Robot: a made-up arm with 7 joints. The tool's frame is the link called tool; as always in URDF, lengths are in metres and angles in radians. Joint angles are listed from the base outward.
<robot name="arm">
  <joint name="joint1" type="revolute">
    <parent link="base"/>
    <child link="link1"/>
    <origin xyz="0 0.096 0" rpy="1.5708 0 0"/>
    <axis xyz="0 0 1"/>
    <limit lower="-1.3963" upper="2"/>
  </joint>
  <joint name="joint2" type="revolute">
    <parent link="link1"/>
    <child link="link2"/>
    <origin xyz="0 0 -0.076" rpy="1.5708 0 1.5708"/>
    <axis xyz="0 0 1"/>
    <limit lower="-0.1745" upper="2"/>
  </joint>
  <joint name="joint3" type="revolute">
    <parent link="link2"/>
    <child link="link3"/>
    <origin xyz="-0.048 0 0" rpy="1.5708 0 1.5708"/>
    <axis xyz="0 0 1"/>
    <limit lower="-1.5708" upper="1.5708"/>
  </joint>
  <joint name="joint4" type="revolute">
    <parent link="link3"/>
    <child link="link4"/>
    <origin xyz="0 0 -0.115" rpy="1.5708 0 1.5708"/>
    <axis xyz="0 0 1"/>
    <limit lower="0" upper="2.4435"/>
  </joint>
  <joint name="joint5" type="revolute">
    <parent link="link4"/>
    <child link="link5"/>
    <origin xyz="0 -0.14 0" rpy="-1.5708 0 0"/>
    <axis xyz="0 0 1"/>
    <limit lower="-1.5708" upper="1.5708"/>
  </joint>
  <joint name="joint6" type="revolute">
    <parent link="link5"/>
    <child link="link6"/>
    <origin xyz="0 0 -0.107" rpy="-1.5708 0 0"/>
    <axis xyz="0 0 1"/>
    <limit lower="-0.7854" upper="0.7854"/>
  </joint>
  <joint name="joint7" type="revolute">
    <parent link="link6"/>
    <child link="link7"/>
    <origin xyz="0 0 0" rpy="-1.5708 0 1.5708"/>
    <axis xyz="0 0 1"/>
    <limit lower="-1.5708" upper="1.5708"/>
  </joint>
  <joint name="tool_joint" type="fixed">
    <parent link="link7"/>
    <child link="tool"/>
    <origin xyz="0 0 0" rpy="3.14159 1.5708 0"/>
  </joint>
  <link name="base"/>
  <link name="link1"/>
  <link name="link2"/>
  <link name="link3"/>
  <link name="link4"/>
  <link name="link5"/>
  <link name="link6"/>
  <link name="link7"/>
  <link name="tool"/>
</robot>
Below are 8 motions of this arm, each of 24 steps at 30 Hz.
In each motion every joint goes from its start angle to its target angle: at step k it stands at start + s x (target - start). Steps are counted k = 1, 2, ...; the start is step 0. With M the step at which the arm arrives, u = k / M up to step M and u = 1 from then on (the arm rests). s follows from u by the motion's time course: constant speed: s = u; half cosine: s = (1 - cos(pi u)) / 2; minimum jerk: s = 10 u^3 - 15 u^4 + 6 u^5.
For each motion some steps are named. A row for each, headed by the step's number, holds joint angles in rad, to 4 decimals.
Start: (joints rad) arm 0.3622 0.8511 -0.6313 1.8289 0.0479 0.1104 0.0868
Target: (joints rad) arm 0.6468 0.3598 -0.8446 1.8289 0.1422 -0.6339 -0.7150
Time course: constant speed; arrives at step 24
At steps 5, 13, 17, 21, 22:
5: 0.4215 0.7487 -0.6757 1.8289 0.0675 -0.0447 -0.0802
13: 0.5164 0.5850 -0.7468 1.8289 0.0990 -0.2928 -0.3475
17: 0.5638 0.5031 -0.7824 1.8289 0.1147 -0.4168 -0.4811
21: 0.6112 0.4212 -0.8179 1.8289 0.1304 -0.5409 -0.6148
22: 0.6231 0.4007 -0.8268 1.8289 0.1343 -0.5719 -0.6482

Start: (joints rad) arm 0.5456 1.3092 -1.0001 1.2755 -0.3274 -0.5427 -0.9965
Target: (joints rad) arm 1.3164 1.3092 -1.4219 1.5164 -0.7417 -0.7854 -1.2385
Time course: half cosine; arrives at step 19
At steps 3, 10, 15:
3: 0.5921 1.3092 -1.0255 1.2900 -0.3524 -0.5573 -1.0111
10: 0.9628 1.3092 -1.2284 1.4059 -0.5517 -0.6741 -1.1275
15: 1.2351 1.3092 -1.3774 1.4910 -0.6980 -0.7598 -1.2130

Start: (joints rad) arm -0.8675 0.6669 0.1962 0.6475 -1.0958 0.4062 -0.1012
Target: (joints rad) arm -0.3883 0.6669 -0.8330 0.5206 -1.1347 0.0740 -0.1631
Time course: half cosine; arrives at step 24
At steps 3, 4, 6, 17, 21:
3: -0.8493 0.6669 0.1570 0.6427 -1.0973 0.3936 -0.1036
4: -0.8354 0.6669 0.1273 0.6390 -1.0984 0.3839 -0.1053
6: -0.7973 0.6669 0.0455 0.6289 -1.1015 0.3576 -0.1103
17: -0.4820 0.6669 -0.6317 0.5454 -1.1271 0.1390 -0.1510
21: -0.4065 0.6669 -0.7938 0.5254 -1.1332 0.0866 -0.1607

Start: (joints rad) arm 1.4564 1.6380 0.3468 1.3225 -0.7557 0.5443 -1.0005
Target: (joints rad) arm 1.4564 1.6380 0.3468 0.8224 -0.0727 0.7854 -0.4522
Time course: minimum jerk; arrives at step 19
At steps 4, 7, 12, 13, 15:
4: 1.4564 1.6380 0.3468 1.2893 -0.7104 0.5603 -0.9641
7: 1.4564 1.6380 0.3468 1.1903 -0.5751 0.6081 -0.8555
12: 1.4564 1.6380 0.3468 0.9546 -0.2533 0.7216 -0.5972
13: 1.4564 1.6380 0.3468 0.9147 -0.1988 0.7409 -0.5534
15: 1.4564 1.6380 0.3468 0.8556 -0.1180 0.7694 -0.4886

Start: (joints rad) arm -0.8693 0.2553 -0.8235 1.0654 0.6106 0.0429 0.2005
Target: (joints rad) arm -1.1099 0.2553 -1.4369 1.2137 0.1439 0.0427 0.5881
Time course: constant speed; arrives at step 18
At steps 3, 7, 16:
3: -0.9094 0.2553 -0.9257 1.0901 0.5328 0.0429 0.2651
7: -0.9629 0.2553 -1.0620 1.1231 0.4291 0.0428 0.3512
16: -1.0832 0.2553 -1.3687 1.1972 0.1958 0.0427 0.5450

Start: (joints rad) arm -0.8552 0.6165 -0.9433 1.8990 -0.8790 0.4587 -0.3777
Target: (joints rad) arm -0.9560 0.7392 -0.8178 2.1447 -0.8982 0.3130 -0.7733
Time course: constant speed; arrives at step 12
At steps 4, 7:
4: -0.8888 0.6574 -0.9015 1.9809 -0.8854 0.4101 -0.5096
7: -0.9140 0.6881 -0.8701 2.0423 -0.8902 0.3737 -0.6085

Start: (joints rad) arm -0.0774 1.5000 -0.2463 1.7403 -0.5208 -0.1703 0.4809
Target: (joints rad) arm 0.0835 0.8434 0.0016 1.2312 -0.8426 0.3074 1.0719
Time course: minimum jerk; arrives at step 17
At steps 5, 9, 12, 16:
5: -0.0524 1.3980 -0.2078 1.6612 -0.5708 -0.0961 0.5727
9: 0.0119 1.1356 -0.1087 1.4577 -0.6994 0.0948 0.8089
12: 0.0585 0.9454 -0.0369 1.3103 -0.7926 0.2332 0.9801
16: 0.0832 0.8446 0.0011 1.2321 -0.8420 0.3065 1.0708

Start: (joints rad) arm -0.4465 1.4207 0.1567 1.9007 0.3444 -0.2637 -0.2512
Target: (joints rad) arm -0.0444 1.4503 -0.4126 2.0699 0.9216 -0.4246 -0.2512
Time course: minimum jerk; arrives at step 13
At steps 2, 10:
2: -0.4350 1.4215 0.1405 1.9055 0.3609 -0.2683 -0.2512
10: -0.0783 1.4478 -0.3646 2.0556 0.8730 -0.4110 -0.2512

